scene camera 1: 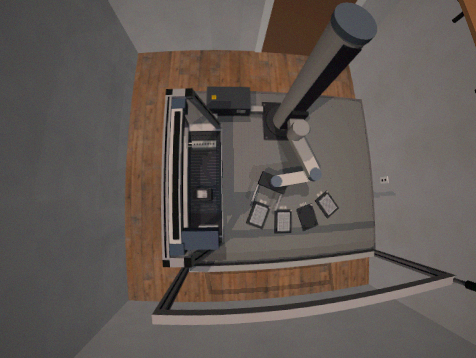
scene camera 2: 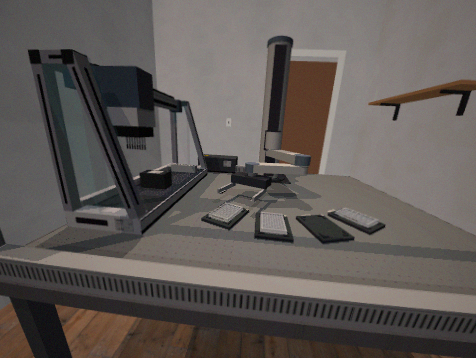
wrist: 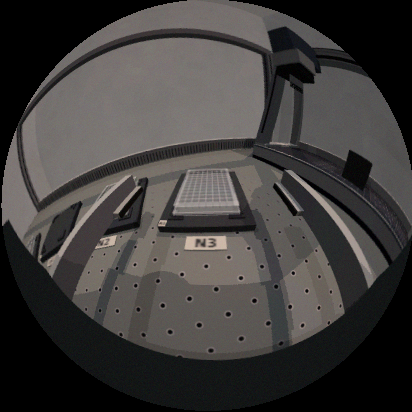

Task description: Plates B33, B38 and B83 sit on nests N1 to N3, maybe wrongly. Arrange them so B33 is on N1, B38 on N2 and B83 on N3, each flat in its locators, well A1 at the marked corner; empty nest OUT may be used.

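Seen in the pictures: gripper, fingertip midpoint: (scene camera 1: 263, 205) (scene camera 2: 234, 195) (wrist: 204, 177); arm's base at its link origin: (scene camera 1: 282, 121).
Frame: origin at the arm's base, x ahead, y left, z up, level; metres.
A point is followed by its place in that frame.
Observation:
My gripper (scene camera 1: 265, 204) {x 0.615, y -0.186, z 0.079 m} (scene camera 2: 237, 195) {x 0.615, y -0.186, z 0.079 m} (wrist: 204, 177) {x 0.615, y -0.186, z 0.079 m} is open and empty, above the table just behind nest N3 (wrist: 207, 226) {x 0.602, y -0.180, z 0.024 m}, its fingers either side of that nest in the wrist view. A clear plate (scene camera 1: 259, 214) {x 0.674, y -0.203, z 0.029 m} (scene camera 2: 227, 212) {x 0.690, y -0.204, z 0.035 m} (wrist: 205, 190) {x 0.655, y -0.199, z 0.039 m} looks flat in N3; no ID is readable. N3's A1 mark (wrist: 162, 223) {x 0.627, y -0.130, z 0.025 m} is at its near left corner. Nest N2 (wrist: 143, 197) {x 0.719, y -0.097, z 0.018 m} is partly hidden by the left finger and holds a plate (scene camera 1: 283, 221) {x 0.729, y -0.036, z 0.031 m} (scene camera 2: 273, 223) {x 0.749, y -0.035, z 0.038 m}. Nest OUT (scene camera 1: 307, 217) {x 0.712, y 0.144, z 0.025 m} (scene camera 2: 325, 228) {x 0.729, y 0.150, z 0.025 m} (wrist: 61, 230) {x 0.686, y 0.109, z 0.024 m} is bare. A plate (scene camera 1: 327, 203) {x 0.619, y 0.300, z 0.037 m} (scene camera 2: 356, 217) {x 0.647, y 0.297, z 0.038 m} sits on N1; its ID and corner are unreadable.
A framed liquid handler (scene camera 1: 176, 175) {x 0.461, y -0.637, z 0.521 m} (scene camera 2: 102, 135) {x 0.851, y -0.531, z 0.310 m} stands left of the nests in the scene views, with a black block (scene camera 2: 156, 178) {x 0.565, y -0.554, z 0.111 m} on its deck. A dark box (scene camera 1: 228, 101) {x -0.088, y -0.402, z 0.128 m} (scene camera 2: 220, 163) {x -0.035, y -0.369, z 0.086 m} stands at the back. The arm's column (scene camera 1: 320, 65) {x 0.053, y -0.052, z 0.715 m} (scene camera 2: 278, 90) {x 0.077, y 0.010, z 0.598 m} rises behind the nests.

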